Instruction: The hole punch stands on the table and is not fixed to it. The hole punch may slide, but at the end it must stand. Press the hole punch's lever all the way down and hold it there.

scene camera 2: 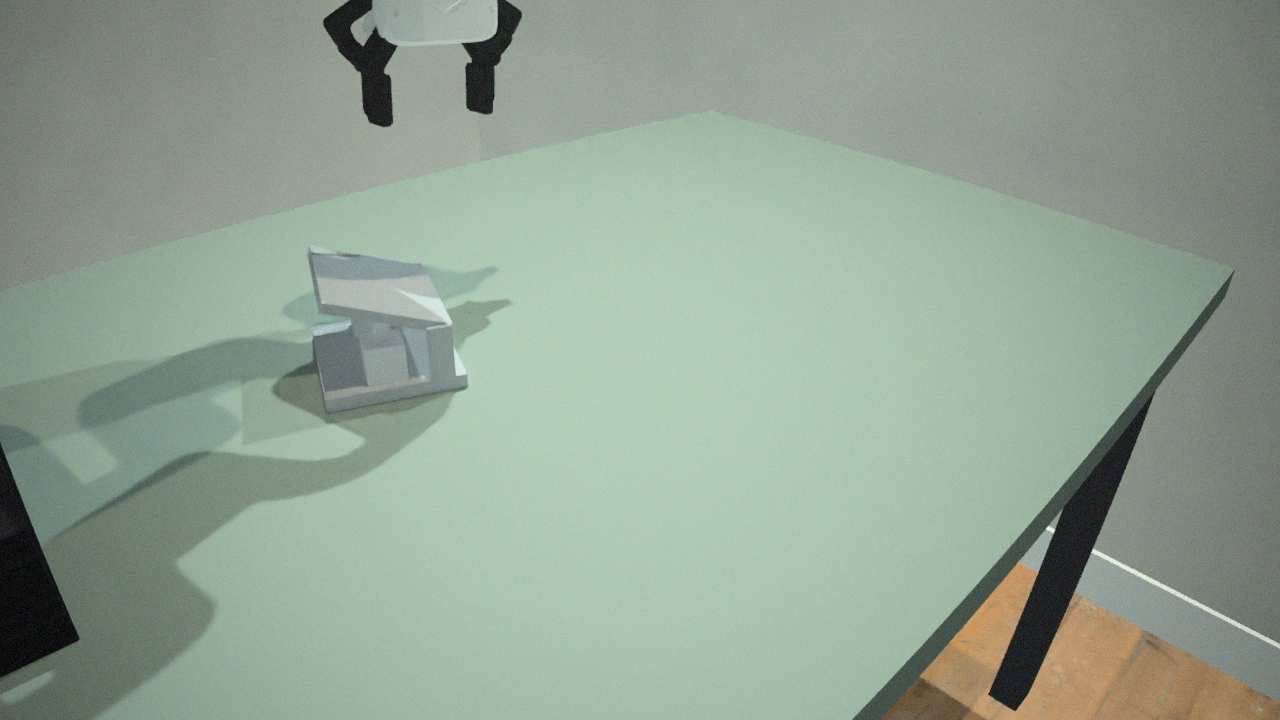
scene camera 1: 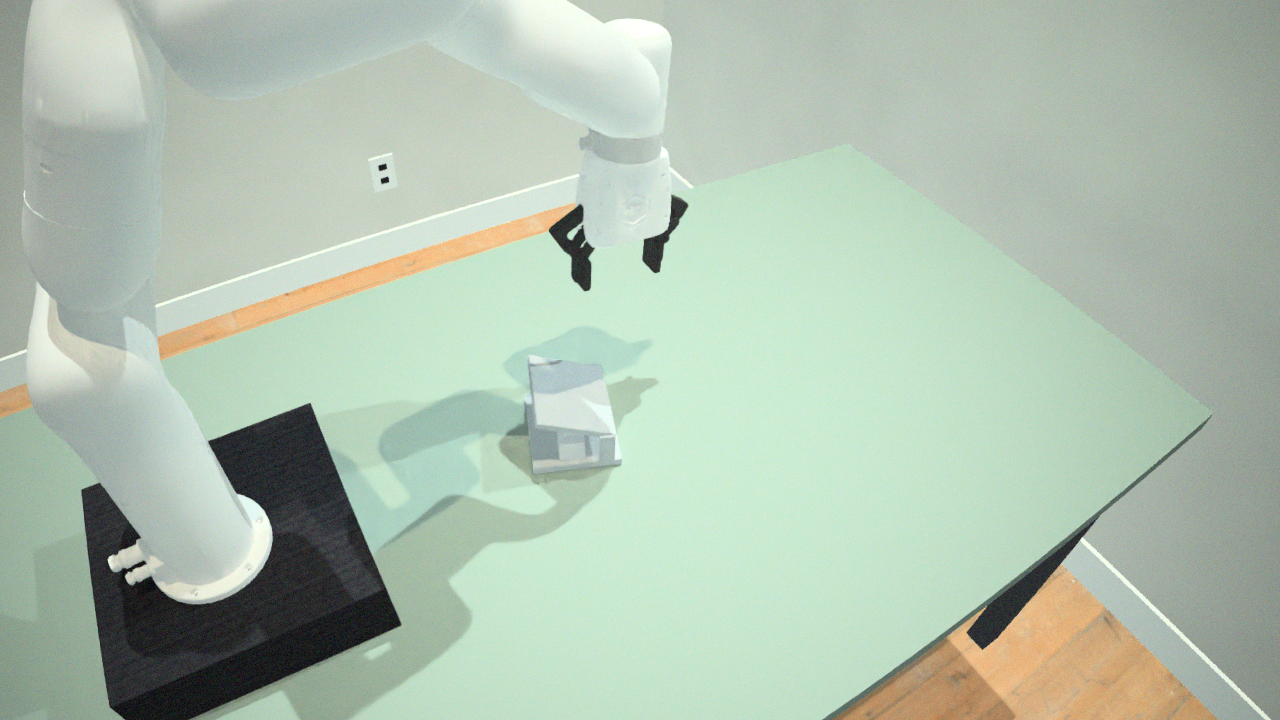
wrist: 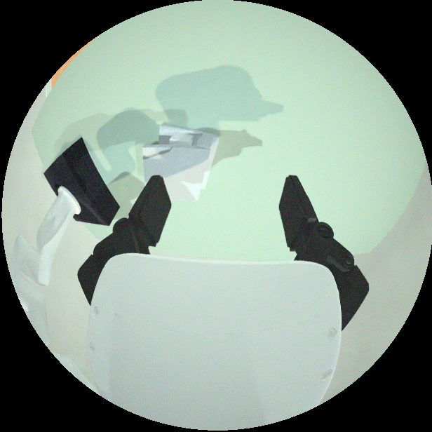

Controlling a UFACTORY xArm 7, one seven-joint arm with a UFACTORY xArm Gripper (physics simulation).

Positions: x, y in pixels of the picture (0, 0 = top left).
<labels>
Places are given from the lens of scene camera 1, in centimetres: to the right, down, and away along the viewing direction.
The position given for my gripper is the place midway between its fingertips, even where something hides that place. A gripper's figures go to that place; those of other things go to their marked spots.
my gripper (scene camera 1: 617, 275): -3, -10, 92
hole punch (scene camera 1: 550, 452): -11, 11, 92
</labels>
